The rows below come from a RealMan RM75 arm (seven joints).
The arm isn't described. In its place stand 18 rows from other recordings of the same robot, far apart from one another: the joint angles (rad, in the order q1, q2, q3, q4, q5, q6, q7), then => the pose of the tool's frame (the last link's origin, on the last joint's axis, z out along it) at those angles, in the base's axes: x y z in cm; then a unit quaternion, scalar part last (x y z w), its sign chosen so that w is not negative.
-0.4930 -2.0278 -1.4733 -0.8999 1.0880 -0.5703 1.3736 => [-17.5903 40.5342 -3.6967 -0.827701 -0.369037 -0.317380 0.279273]
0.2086 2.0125 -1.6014 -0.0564 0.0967 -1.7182 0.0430 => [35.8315 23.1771 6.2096 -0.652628 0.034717 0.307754 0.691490]
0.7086 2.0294 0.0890 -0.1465 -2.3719 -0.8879 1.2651 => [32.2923 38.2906 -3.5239 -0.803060 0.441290 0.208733 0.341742]
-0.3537 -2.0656 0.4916 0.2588 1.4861 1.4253 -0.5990 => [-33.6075 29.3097 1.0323 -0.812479 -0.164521 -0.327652 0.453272]
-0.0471 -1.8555 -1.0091 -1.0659 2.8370 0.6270 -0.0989 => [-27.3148 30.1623 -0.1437 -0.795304 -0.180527 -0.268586 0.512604]
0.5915 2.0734 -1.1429 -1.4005 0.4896 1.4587 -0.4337 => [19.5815 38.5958 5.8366 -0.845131 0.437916 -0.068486 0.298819]
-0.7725 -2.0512 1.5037 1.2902 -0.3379 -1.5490 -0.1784 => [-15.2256 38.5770 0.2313 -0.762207 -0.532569 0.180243 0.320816]
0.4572 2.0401 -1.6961 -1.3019 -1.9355 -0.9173 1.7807 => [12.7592 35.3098 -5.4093 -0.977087 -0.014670 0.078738 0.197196]
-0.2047 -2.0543 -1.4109 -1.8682 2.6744 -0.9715 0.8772 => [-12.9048 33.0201 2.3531 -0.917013 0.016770 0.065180 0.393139]
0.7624 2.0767 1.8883 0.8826 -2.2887 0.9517 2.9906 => [17.1953 43.5854 -2.7650 -0.602576 -0.752727 -0.235260 0.122299]
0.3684 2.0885 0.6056 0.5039 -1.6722 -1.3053 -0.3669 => [29.6184 31.6685 -1.6105 -0.578276 0.221713 0.287071 0.730773]
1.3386 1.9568 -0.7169 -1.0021 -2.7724 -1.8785 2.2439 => [1.6600 43.5941 8.9410 -0.967386 0.188060 -0.118094 0.121866]
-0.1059 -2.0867 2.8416 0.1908 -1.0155 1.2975 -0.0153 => [-36.6511 18.7508 -6.8071 -0.782386 -0.229550 -0.216804 0.536820]
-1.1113 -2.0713 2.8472 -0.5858 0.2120 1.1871 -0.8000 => [-25.2837 42.6048 0.1518 -0.972291 0.069322 0.124975 0.185003]
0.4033 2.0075 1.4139 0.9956 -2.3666 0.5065 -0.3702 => [27.0567 38.0677 -4.2593 -0.824205 0.416277 0.020873 0.383358]
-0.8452 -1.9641 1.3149 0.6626 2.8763 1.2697 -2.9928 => [-27.9844 40.3344 1.4412 -0.727516 -0.547396 0.279720 0.304688]
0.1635 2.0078 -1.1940 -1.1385 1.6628 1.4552 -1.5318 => [23.9700 29.1762 4.7457 -0.919856 0.198435 0.293784 0.167866]
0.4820 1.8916 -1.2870 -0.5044 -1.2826 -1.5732 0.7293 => [24.7709 32.1815 1.8803 -0.934884 -0.088442 0.299419 0.168871]
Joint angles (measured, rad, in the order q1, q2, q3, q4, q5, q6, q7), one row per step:
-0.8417 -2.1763 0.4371 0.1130 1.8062 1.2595 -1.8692
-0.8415 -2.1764 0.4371 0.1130 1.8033 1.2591 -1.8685
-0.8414 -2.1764 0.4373 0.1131 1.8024 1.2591 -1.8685
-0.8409 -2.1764 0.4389 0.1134 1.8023 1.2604 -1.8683
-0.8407 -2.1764 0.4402 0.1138 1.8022 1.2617 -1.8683
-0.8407 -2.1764 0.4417 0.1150 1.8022 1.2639 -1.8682
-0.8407 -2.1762 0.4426 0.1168 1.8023 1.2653 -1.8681
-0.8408 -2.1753 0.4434 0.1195 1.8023 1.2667 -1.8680
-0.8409 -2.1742 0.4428 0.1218 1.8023 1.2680 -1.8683
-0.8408 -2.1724 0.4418 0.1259 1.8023 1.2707 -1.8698
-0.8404 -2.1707 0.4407 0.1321 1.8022 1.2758 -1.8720
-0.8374 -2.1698 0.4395 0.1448 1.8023 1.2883 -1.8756
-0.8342 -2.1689 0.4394 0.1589 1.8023 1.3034 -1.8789
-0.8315 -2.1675 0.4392 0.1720 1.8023 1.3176 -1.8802
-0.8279 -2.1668 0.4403 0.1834 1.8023 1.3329 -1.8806
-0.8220 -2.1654 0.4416 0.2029 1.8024 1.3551 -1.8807
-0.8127 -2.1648 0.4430 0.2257 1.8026 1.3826 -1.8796
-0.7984 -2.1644 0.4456 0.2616 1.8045 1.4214 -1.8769
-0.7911 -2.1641 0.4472 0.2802 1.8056 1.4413 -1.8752
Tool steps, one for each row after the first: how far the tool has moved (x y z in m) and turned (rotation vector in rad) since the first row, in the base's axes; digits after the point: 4 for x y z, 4 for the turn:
0.0000 0.0002 0.0002 0.0020 -0.0015 0.0014
0.0000 0.0003 0.0003 0.0025 -0.0019 0.0018
-0.0001 0.0000 0.0003 0.0017 -0.0016 0.0003
0.0000 -0.0001 0.0003 0.0011 -0.0016 -0.0012
0.0003 -0.0003 0.0005 0.0009 -0.0016 -0.0041
0.0003 -0.0001 0.0008 0.0017 -0.0010 -0.0064
0.0003 0.0004 0.0017 0.0039 0.0003 -0.0089
0.0002 0.0011 0.0027 0.0065 0.0006 -0.0102
0.0001 0.0020 0.0043 0.0103 0.0005 -0.0119
0.0001 0.0031 0.0065 0.0148 -0.0009 -0.0153
0.0000 0.0040 0.0099 0.0215 -0.0055 -0.0227
0.0002 0.0047 0.0136 0.0282 -0.0102 -0.0332
0.0004 0.0054 0.0172 0.0358 -0.0135 -0.0445
0.0005 0.0053 0.0202 0.0410 -0.0173 -0.0565
0.0003 0.0054 0.0252 0.0513 -0.0208 -0.0746
-0.0004 0.0046 0.0307 0.0628 -0.0256 -0.0954
-0.0018 0.0032 0.0386 0.0803 -0.0279 -0.1272
-0.0025 0.0023 0.0427 0.0891 -0.0282 -0.1441

